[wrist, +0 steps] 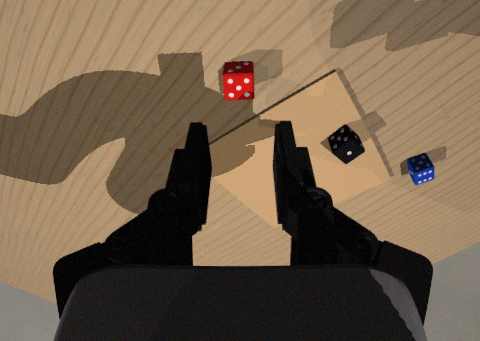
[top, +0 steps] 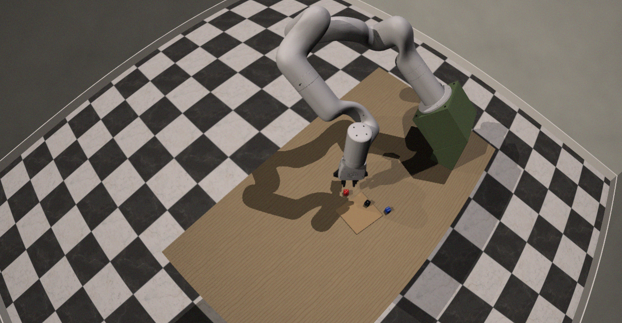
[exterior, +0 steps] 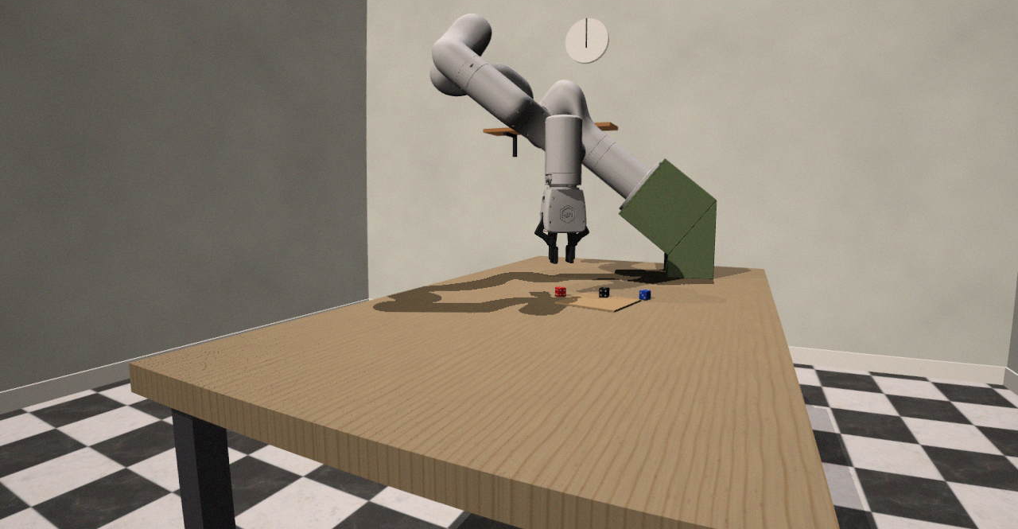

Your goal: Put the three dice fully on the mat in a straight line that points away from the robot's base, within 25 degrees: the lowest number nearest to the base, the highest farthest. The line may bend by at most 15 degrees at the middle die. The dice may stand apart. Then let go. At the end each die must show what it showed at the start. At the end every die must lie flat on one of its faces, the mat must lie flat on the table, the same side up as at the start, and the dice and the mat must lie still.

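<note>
Right now the red die is 9 cm below my hand. Round my hand: tan mat 4 cm ahead, 10 cm to the left, 10 cm below; then black die 1 cm behind, 10 cm to the left, 8 cm below; then blue die 5 cm behind, 19 cm to the left, 9 cm below.
</note>
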